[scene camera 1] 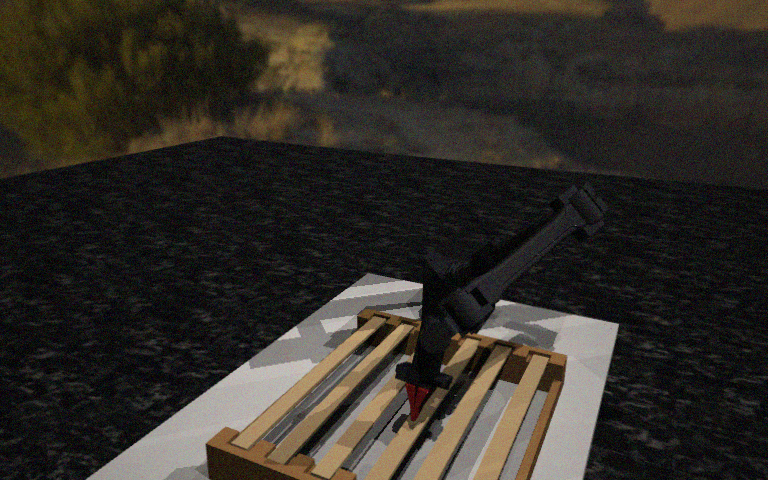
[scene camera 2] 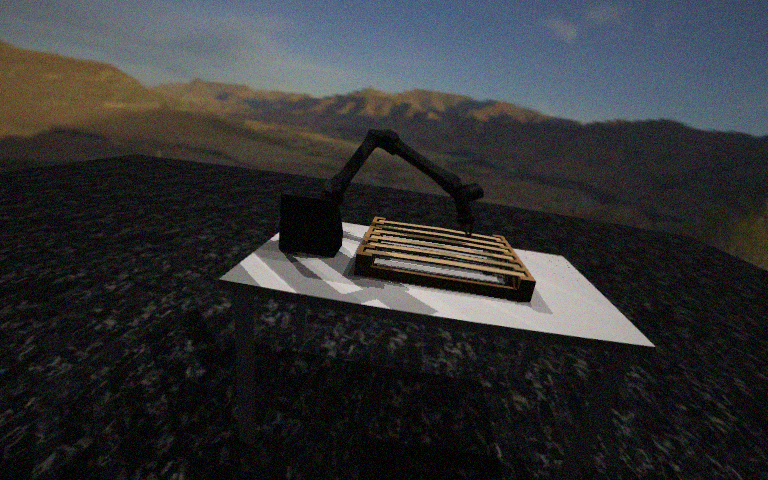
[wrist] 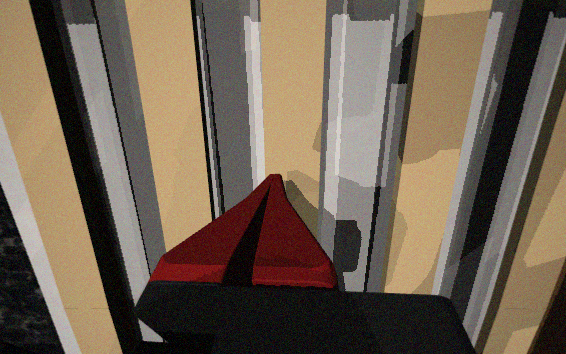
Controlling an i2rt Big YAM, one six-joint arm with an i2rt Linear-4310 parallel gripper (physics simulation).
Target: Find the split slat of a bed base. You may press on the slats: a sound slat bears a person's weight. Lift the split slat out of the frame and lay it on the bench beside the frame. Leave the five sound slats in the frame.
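My gripper (scene camera 1: 414, 420) (scene camera 2: 469, 233) (wrist: 276, 182) is shut and empty, with red fingers pointing down. Its tip is at the top of the fourth slat (scene camera 1: 394, 448) (wrist: 291, 90), counted from the left in scene camera 1. I cannot tell whether it touches. In the wrist view the tip is near that slat's left edge. All six pale slats lie side by side in the brown wooden frame (scene camera 1: 237, 461) (scene camera 2: 441, 284). Slats adjacent to it are the third (scene camera 1: 362, 430) (wrist: 442, 90) and the fifth (scene camera 1: 464, 418) (wrist: 162, 90). I see no crack or clear sag.
The frame stands on the white bench (scene camera 1: 586, 367) (scene camera 2: 577, 305). White bench surface extends beside the frame and past its far end from the base. The black arm base (scene camera 2: 310, 225) stands at the bench's left end in scene camera 2. The arm reaches over the slats and casts shadows.
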